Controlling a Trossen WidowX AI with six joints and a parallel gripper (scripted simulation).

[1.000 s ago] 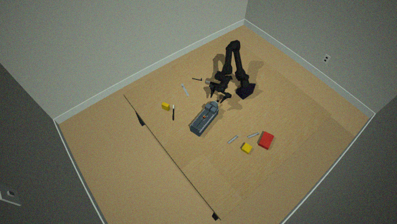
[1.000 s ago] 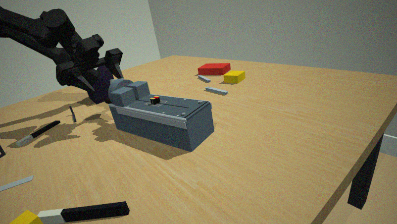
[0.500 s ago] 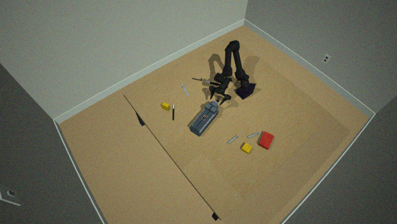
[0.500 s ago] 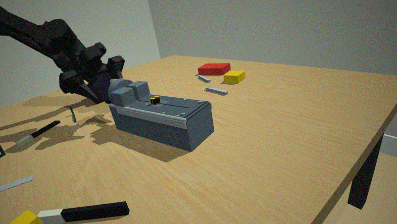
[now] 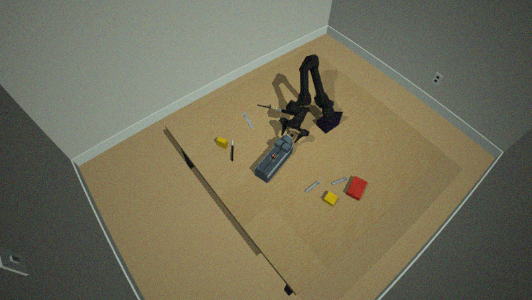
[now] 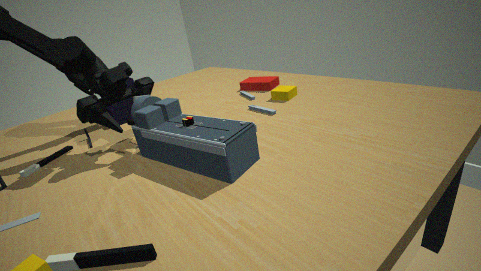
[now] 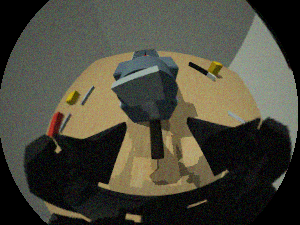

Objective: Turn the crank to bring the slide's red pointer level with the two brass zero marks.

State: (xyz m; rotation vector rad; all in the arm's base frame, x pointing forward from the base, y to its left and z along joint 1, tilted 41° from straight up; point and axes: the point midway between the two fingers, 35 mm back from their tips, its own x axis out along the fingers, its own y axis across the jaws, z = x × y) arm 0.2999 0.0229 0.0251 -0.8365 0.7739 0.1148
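Right now the dark crank handle is 20 mm behind my gripper tip and 10 mm to the right of it. Also, from my gripper tip: red pointer 150 mm ahead, 70 mm to the left, 20 mm above; then red block 180 mm behind, 460 mm to the left, 50 mm below; then grey bar 110 mm ahead, 300 mm to the right, 60 mm below.
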